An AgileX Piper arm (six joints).
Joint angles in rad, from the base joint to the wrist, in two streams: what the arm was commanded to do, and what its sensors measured. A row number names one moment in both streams.
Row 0, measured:
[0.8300, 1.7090, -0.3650, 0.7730, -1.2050, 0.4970]
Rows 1 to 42, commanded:
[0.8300, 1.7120, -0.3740, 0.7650, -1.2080, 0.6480]
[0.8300, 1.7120, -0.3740, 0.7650, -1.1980, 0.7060]
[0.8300, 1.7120, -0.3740, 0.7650, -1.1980, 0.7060]
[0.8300, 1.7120, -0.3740, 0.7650, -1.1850, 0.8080]
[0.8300, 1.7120, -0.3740, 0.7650, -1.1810, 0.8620]
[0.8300, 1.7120, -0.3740, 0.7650, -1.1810, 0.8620]
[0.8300, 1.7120, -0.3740, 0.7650, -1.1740, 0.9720]
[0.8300, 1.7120, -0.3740, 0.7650, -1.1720, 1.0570]
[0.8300, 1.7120, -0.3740, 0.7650, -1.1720, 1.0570]
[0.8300, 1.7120, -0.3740, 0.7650, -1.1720, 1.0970]
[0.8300, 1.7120, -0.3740, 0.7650, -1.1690, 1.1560]
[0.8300, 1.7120, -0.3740, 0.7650, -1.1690, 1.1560]
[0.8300, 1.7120, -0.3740, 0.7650, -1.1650, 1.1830]
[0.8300, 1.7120, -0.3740, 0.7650, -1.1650, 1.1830]
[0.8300, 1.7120, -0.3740, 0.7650, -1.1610, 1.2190]
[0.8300, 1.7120, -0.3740, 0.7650, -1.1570, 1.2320]
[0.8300, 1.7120, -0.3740, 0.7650, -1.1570, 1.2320]
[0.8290, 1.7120, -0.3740, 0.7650, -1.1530, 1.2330]
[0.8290, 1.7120, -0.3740, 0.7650, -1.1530, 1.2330]
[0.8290, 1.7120, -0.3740, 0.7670, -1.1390, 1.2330]
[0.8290, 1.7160, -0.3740, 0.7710, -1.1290, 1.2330]
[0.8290, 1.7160, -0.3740, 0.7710, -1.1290, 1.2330]
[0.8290, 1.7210, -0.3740, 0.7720, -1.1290, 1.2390]
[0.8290, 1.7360, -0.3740, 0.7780, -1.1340, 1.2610]
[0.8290, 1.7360, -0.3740, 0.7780, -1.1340, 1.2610]
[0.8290, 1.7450, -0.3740, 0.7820, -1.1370, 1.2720]
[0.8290, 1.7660, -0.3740, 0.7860, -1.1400, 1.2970]
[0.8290, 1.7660, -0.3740, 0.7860, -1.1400, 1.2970]
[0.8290, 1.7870, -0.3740, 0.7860, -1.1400, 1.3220]
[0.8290, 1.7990, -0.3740, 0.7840, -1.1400, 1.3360]
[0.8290, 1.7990, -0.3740, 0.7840, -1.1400, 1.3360]
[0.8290, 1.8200, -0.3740, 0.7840, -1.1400, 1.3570]
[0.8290, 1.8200, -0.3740, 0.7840, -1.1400, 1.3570]
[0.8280, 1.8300, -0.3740, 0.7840, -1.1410, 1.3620]
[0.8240, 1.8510, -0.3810, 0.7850, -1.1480, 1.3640]
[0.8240, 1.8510, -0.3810, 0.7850, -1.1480, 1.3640]
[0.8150, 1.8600, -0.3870, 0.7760, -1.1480, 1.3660]
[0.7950, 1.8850, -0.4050, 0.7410, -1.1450, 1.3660]
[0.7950, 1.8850, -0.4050, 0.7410, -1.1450, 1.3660]
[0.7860, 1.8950, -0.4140, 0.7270, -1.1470, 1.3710]
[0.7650, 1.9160, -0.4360, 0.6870, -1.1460, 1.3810]
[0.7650, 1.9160, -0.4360, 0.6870, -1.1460, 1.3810]
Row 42, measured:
[0.7900, 1.8950, -0.4070, 0.7440, -1.1410, 1.3670]
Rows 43 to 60, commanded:
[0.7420, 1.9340, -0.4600, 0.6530, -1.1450, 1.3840]
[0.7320, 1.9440, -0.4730, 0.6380, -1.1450, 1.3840]
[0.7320, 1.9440, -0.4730, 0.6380, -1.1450, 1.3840]
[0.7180, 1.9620, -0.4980, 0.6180, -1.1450, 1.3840]
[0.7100, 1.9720, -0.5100, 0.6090, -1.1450, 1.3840]
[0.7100, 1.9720, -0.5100, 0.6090, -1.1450, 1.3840]
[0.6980, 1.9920, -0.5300, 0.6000, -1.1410, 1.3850]
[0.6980, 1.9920, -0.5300, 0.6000, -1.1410, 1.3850]
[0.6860, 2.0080, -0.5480, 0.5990, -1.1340, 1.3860]
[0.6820, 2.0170, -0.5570, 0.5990, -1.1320, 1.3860]
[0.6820, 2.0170, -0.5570, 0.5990, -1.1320, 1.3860]
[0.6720, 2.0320, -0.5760, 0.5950, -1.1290, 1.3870]
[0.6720, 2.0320, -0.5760, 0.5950, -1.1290, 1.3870]
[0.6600, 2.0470, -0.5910, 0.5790, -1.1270, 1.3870]
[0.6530, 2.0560, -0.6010, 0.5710, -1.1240, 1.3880]
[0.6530, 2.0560, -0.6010, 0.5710, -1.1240, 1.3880]
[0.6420, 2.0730, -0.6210, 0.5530, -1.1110, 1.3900]
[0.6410, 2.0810, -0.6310, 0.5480, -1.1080, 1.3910]
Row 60, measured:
[0.6550, 2.0640, -0.6020, 0.5790, -1.1220, 1.3870]
